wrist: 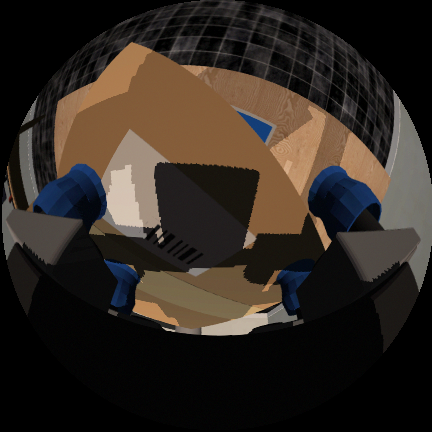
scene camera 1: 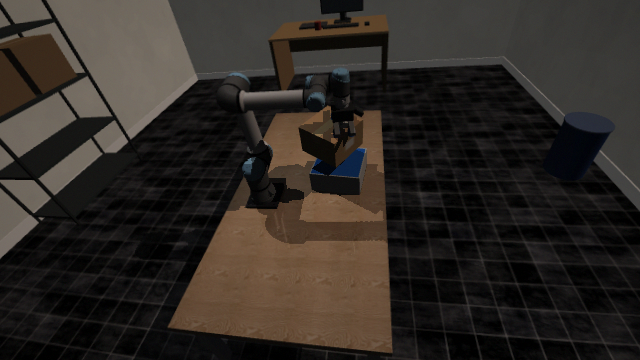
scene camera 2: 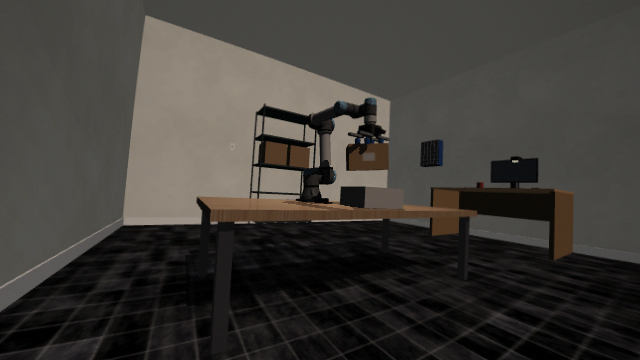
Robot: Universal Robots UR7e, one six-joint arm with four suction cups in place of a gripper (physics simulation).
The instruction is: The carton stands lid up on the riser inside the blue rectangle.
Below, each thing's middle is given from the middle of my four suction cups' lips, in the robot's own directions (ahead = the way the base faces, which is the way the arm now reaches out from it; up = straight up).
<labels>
My suction cup is now 8 cm above the brown cardboard carton (scene camera 1: 316, 134), 6 cm past it and 4 cm to the right of it. The rest, counted from my suction cup: grey riser (scene camera 2: 364, 197): 33 cm below, 7 cm to the left, 3 cm behind.
</labels>
